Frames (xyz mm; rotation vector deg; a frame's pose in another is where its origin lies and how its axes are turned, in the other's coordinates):
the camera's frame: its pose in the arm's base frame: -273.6 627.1 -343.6 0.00 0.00 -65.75
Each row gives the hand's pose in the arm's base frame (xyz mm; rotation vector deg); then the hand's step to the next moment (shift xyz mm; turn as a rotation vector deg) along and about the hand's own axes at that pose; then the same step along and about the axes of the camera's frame.
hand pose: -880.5 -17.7 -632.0 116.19 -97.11 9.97
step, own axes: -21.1 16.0 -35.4 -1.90 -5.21 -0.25
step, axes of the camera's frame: -34.9 2.0 27.0 -0.28 5.17 -2.01
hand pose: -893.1 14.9 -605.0 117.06 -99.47 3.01
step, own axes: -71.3 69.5 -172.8 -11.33 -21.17 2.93
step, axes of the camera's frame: -125.4 17.7 154.0 -3.62 20.17 -12.85
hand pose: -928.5 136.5 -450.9 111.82 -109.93 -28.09
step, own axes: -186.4 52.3 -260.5 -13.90 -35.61 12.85
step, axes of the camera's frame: -140.7 147.6 252.5 -2.83 28.36 -28.53
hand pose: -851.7 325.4 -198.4 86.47 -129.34 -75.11
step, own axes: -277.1 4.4 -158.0 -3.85 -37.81 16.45
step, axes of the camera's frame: -29.5 251.2 194.4 0.65 20.95 -35.72
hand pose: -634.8 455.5 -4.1 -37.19 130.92 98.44
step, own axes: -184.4 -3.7 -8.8 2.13 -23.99 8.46
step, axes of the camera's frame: 39.3 163.3 76.7 1.46 8.61 -23.99
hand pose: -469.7 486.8 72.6 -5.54 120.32 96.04
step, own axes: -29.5 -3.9 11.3 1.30 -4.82 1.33
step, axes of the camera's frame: 9.9 29.7 6.0 0.07 0.85 -5.10
